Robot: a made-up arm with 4 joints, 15 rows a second.
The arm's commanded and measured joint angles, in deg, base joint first. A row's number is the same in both.
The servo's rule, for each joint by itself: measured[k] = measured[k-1] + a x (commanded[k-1-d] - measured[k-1]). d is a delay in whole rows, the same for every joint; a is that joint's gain. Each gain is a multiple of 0.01, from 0.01 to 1. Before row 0 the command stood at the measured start. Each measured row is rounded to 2 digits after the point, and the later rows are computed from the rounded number. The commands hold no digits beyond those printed.
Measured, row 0:
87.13, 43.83, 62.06, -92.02
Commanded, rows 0 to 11:
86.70, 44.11, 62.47, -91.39
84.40, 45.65, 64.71, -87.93
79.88, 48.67, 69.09, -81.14
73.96, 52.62, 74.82, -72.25
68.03, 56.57, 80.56, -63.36
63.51, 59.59, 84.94, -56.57
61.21, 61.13, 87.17, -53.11
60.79, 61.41, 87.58, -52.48
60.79, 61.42, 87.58, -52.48
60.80, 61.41, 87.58, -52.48
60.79, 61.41, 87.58, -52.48
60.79, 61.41, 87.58, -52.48
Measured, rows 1 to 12:
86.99, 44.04, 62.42, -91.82
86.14, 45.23, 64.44, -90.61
84.07, 47.78, 68.53, -87.67
80.73, 51.36, 74.07, -82.89
76.54, 55.22, 79.78, -76.84
72.24, 58.45, 84.32, -70.56
68.60, 60.43, 86.83, -65.15
66.02, 61.16, 87.49, -61.22
64.29, 61.35, 87.57, -58.51
63.14, 61.39, 87.58, -56.64
62.36, 61.40, 87.58, -55.35
61.84, 61.41, 87.58, -54.46
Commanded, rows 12 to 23:
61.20, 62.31, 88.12, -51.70
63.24, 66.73, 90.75, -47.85
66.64, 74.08, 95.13, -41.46
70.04, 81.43, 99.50, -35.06
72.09, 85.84, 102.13, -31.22
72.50, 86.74, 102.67, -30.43
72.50, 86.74, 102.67, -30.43
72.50, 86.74, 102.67, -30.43
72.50, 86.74, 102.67, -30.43
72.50, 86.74, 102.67, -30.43
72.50, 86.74, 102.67, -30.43
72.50, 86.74, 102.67, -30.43
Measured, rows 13 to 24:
61.63, 62.08, 88.06, -53.60
62.16, 65.52, 90.43, -51.82
63.64, 71.85, 94.57, -48.61
65.75, 78.94, 98.91, -44.41
67.84, 84.05, 101.74, -40.32
69.38, 86.04, 102.56, -37.25
70.41, 86.56, 102.66, -35.14
71.10, 86.69, 102.67, -33.68
71.56, 86.73, 102.67, -32.67
71.87, 86.74, 102.67, -31.98
72.08, 86.74, 102.67, -31.50
72.22, 86.74, 102.67, -31.17

